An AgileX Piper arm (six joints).
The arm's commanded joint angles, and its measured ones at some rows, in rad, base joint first. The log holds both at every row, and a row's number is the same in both.
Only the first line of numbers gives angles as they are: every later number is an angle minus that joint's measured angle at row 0.
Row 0, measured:
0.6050 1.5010 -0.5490 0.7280 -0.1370 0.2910
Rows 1 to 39, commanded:
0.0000 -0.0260 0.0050 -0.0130 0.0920 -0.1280
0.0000 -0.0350 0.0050 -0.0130 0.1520 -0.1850
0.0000 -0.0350 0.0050 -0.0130 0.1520 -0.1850
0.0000 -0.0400 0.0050 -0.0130 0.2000 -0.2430
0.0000 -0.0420 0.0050 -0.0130 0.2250 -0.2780
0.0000 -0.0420 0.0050 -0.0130 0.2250 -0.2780
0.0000 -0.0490 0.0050 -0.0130 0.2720 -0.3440
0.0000 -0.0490 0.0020 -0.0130 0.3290 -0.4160
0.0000 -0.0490 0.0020 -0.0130 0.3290 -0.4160
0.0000 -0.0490 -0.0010 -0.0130 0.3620 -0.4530
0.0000 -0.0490 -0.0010 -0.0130 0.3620 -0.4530
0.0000 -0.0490 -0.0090 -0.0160 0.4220 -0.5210
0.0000 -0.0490 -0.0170 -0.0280 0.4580 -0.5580
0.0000 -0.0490 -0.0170 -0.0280 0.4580 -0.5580
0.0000 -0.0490 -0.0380 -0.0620 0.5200 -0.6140
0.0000 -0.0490 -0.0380 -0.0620 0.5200 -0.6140
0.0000 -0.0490 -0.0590 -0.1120 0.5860 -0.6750
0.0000 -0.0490 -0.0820 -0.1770 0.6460 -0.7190
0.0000 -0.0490 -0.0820 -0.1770 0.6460 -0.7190
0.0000 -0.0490 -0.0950 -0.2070 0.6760 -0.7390
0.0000 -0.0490 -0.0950 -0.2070 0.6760 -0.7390
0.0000 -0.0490 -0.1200 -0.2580 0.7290 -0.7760
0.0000 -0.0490 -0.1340 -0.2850 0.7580 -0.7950
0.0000 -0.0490 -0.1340 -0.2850 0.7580 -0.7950
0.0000 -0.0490 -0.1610 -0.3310 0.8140 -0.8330
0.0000 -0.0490 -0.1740 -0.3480 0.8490 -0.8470
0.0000 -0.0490 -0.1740 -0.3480 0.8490 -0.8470
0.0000 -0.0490 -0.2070 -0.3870 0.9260 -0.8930
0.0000 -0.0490 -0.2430 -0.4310 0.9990 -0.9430
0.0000 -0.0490 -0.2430 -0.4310 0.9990 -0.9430
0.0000 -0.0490 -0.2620 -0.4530 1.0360 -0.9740
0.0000 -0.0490 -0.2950 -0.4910 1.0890 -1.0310
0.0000 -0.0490 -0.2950 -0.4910 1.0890 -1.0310
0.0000 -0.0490 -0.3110 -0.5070 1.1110 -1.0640
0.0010 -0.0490 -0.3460 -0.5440 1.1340 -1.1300
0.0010 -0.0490 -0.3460 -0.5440 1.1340 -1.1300
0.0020 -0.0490 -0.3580 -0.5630 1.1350 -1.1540
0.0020 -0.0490 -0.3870 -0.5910 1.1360 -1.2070
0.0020 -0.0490 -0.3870 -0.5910 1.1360 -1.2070
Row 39, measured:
0.0000 -0.0410 -0.3540 -0.5490 1.1120 -1.1200
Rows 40 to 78, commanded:
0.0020 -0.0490 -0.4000 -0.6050 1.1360 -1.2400
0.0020 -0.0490 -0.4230 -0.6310 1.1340 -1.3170
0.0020 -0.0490 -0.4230 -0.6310 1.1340 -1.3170
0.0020 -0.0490 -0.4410 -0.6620 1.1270 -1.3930
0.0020 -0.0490 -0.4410 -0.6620 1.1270 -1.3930
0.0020 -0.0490 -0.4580 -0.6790 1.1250 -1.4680
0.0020 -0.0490 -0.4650 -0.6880 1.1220 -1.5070
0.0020 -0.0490 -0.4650 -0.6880 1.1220 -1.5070
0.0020 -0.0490 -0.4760 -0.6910 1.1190 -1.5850
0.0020 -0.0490 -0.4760 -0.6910 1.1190 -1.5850
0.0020 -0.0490 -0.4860 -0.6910 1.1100 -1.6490
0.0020 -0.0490 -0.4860 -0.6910 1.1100 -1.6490
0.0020 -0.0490 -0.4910 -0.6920 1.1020 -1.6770
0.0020 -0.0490 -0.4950 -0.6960 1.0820 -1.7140
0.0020 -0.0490 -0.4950 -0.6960 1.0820 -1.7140
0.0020 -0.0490 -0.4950 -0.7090 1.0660 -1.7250
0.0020 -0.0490 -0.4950 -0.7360 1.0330 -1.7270
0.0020 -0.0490 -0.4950 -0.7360 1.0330 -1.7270
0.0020 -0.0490 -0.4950 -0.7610 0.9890 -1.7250
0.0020 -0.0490 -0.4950 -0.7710 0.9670 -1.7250
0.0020 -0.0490 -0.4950 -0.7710 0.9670 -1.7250
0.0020 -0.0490 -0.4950 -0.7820 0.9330 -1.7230
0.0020 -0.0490 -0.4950 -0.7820 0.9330 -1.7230
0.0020 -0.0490 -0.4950 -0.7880 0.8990 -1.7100
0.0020 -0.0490 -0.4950 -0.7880 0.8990 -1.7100
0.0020 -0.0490 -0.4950 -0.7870 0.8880 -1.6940
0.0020 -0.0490 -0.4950 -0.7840 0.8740 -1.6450
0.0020 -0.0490 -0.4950 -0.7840 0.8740 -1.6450
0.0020 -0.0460 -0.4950 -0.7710 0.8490 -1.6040
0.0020 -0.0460 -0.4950 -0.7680 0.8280 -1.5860
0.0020 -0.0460 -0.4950 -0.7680 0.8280 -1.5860
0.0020 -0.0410 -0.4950 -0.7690 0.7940 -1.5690
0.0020 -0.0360 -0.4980 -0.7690 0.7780 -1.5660
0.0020 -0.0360 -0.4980 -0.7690 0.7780 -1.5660
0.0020 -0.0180 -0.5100 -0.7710 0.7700 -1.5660
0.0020 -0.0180 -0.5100 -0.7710 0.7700 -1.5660
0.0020 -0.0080 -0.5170 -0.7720 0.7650 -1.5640
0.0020 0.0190 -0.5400 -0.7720 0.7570 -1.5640
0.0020 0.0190 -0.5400 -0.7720 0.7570 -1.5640
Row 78, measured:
0.0000 -0.0120 -0.5130 -0.7730 0.7760 -1.5740
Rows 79 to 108, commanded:
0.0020 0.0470 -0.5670 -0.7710 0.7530 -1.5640
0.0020 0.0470 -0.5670 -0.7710 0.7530 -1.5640
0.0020 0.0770 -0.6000 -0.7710 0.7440 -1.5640
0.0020 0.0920 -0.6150 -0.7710 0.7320 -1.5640
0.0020 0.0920 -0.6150 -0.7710 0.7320 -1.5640
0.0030 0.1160 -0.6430 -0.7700 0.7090 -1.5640
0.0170 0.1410 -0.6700 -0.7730 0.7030 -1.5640
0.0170 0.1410 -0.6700 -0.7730 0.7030 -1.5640
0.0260 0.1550 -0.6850 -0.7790 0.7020 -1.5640
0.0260 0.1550 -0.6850 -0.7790 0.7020 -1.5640
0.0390 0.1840 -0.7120 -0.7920 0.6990 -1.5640
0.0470 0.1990 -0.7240 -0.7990 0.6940 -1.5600
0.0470 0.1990 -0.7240 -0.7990 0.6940 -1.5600
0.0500 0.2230 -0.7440 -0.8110 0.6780 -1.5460
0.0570 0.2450 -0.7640 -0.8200 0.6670 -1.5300
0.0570 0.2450 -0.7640 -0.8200 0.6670 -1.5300
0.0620 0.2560 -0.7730 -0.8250 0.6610 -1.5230
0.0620 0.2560 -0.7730 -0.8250 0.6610 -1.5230
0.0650 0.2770 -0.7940 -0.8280 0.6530 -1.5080
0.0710 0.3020 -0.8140 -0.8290 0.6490 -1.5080
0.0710 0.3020 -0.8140 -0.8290 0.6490 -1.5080
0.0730 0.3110 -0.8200 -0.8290 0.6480 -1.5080
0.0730 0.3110 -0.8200 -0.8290 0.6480 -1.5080
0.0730 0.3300 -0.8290 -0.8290 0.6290 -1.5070
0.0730 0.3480 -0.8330 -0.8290 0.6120 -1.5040
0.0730 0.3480 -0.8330 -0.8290 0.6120 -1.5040
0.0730 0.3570 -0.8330 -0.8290 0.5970 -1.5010
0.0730 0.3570 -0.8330 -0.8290 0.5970 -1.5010
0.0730 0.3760 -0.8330 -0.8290 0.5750 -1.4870
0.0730 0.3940 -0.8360 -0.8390 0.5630 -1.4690
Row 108, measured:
0.0700 0.3730 -0.8250 -0.8270 0.5860 -1.5010
